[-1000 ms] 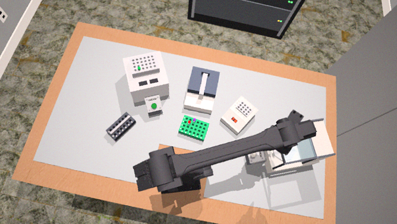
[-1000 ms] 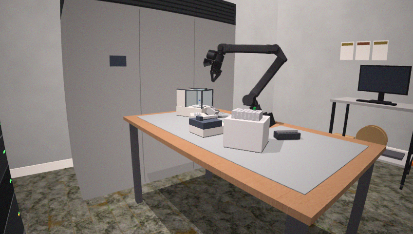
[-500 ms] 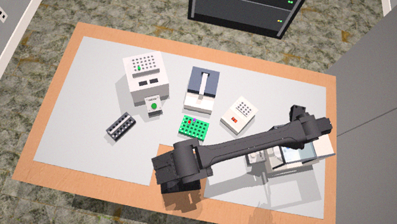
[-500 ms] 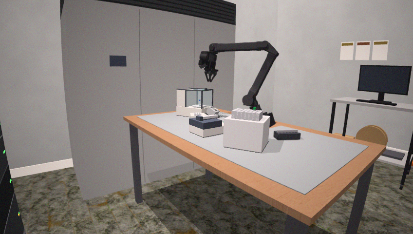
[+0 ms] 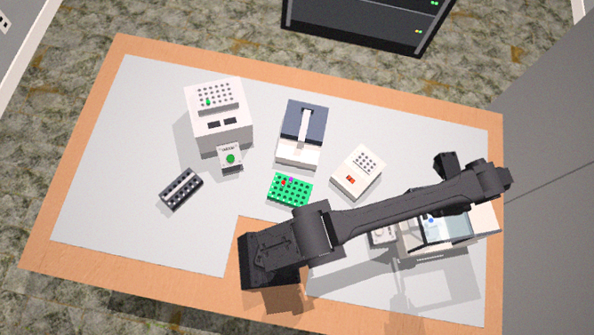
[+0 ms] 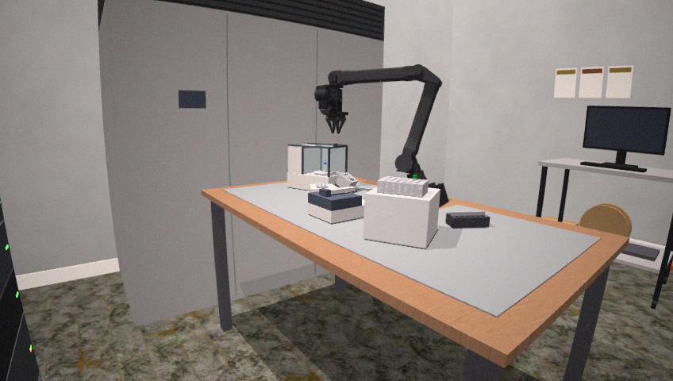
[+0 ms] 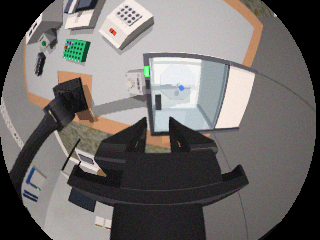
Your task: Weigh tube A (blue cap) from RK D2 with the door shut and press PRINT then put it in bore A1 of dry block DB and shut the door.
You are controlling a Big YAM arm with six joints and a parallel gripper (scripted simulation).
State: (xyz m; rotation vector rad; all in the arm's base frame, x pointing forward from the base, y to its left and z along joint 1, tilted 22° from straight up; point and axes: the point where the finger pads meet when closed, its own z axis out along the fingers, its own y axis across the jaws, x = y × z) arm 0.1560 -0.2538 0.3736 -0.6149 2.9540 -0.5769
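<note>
Right now my hand is 7 cm above the balance door, 3 cm to the left of it and 1 cm short of it. Round my hand: green rack RK (38 cm to the left, 26 cm below, 3 cm ahead); white print key (21 cm below, 8 cm to the left, 4 cm behind); dry block DB (25 cm below, 18 cm to the left, 15 cm ahead).
</note>
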